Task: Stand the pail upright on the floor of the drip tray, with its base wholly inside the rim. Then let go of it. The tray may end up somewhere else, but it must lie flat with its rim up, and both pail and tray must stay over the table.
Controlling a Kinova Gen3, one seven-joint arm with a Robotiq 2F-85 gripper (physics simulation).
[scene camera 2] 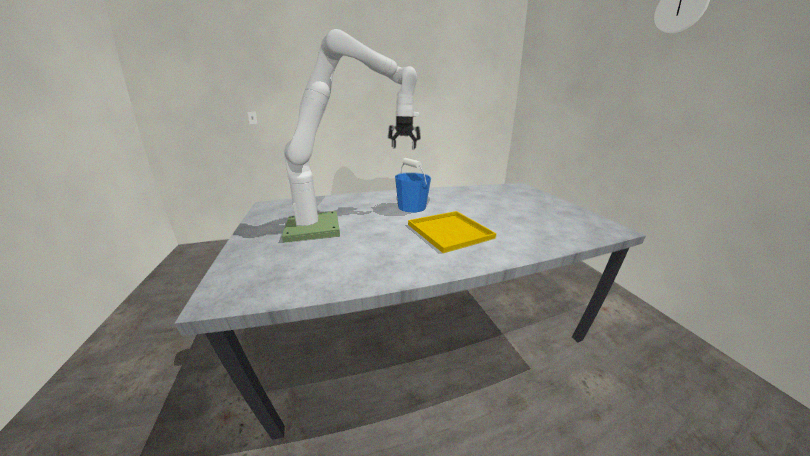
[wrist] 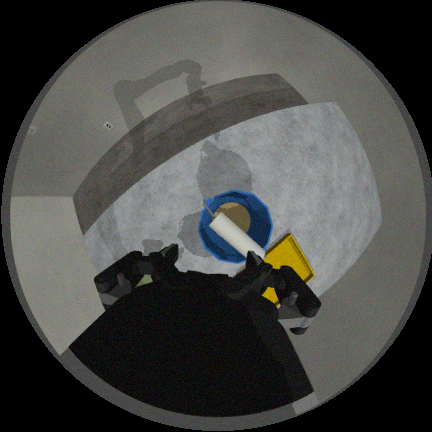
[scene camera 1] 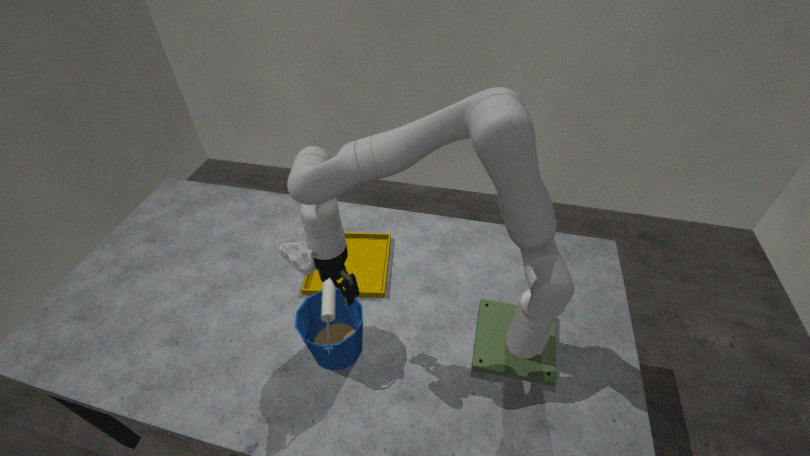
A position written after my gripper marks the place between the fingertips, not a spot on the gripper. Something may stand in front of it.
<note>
I see my gripper (scene camera 1: 337, 291), a blue pail (scene camera 2: 412, 192) and a yellow drip tray (scene camera 1: 368, 253).
The yellow drip tray shows as well in scene camera 2 (scene camera 2: 450, 231) and in the wrist view (wrist: 286, 251). My gripper is seen too in the wrist view (wrist: 211, 254).
</note>
